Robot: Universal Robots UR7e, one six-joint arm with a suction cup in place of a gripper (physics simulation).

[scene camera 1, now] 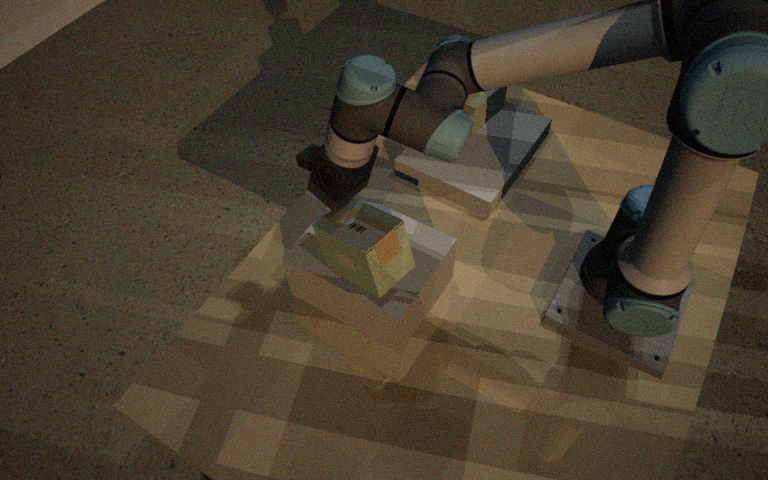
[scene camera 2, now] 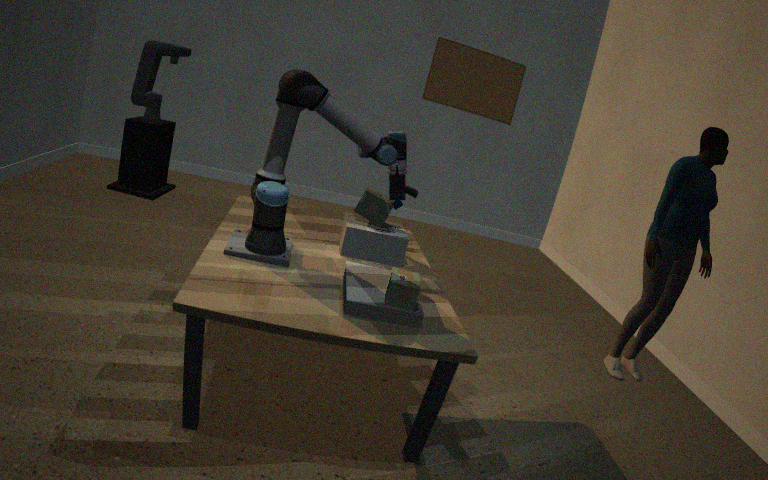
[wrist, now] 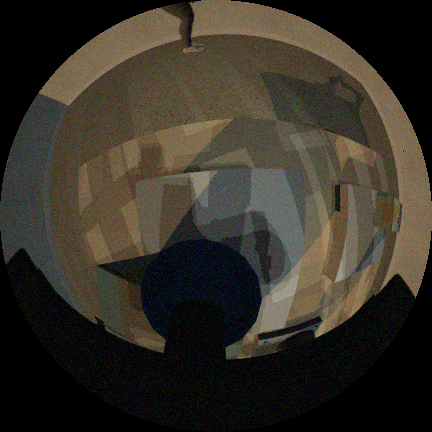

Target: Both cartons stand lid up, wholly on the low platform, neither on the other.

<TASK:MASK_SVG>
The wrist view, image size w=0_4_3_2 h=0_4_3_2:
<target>my suction cup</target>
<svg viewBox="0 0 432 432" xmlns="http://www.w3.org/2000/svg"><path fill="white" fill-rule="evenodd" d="M167 298L171 305L181 300L197 299L215 303L222 307L224 311L228 310L231 306L222 299L202 294L178 294ZM162 249L147 265L140 285L141 306L151 327L167 340L171 315L156 301L158 290L162 284L179 276L201 276L218 279L229 284L241 295L242 313L232 321L224 324L225 338L221 345L224 348L240 340L256 321L261 303L258 277L246 258L227 244L205 238L181 240Z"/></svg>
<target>carton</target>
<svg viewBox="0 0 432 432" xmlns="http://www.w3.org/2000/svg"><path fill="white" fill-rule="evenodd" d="M245 335L240 340L225 347L226 359L235 359L237 357ZM95 265L98 299L105 330L139 346L163 352L165 339L151 327L141 306L140 285L147 265L159 252Z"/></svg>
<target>taller grey block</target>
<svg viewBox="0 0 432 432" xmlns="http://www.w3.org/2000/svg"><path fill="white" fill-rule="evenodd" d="M135 181L137 217L144 255L160 252L162 249L181 240L205 238L227 244L246 258L258 277L261 303L256 321L245 334L272 330L284 326L294 296L303 251L305 229L303 170L280 168L219 169L172 174Z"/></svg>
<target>carton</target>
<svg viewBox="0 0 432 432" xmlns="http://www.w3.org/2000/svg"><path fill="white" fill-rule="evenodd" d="M376 195L373 226L399 232L402 204L394 196Z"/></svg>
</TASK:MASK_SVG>
